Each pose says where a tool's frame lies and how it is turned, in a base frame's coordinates. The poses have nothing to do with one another.
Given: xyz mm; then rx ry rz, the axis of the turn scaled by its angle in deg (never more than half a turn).
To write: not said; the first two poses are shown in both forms.
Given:
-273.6, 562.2, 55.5, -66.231, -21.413, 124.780
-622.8, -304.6, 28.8, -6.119, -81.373, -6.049
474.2, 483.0, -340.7, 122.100, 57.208, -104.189
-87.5, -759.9, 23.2, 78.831, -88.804, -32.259
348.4, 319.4, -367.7, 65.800, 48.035, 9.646
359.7, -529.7, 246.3, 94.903, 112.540, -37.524
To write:
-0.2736, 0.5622, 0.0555, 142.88, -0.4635, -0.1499, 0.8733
-0.6228, -0.3046, 0.0288, 81.83, -0.0748, -0.9945, -0.0739
0.4742, 0.4830, -0.3407, 170.40, 0.7165, 0.3357, -0.6114
-0.0875, -0.7599, 0.0232, 123.05, 0.6406, -0.7217, -0.2622
0.3484, 0.3194, -0.3677, 82.04, 0.8021, 0.5855, 0.1176
0.3597, -0.5297, 0.2463, 151.92, 0.6247, 0.7408, -0.2470

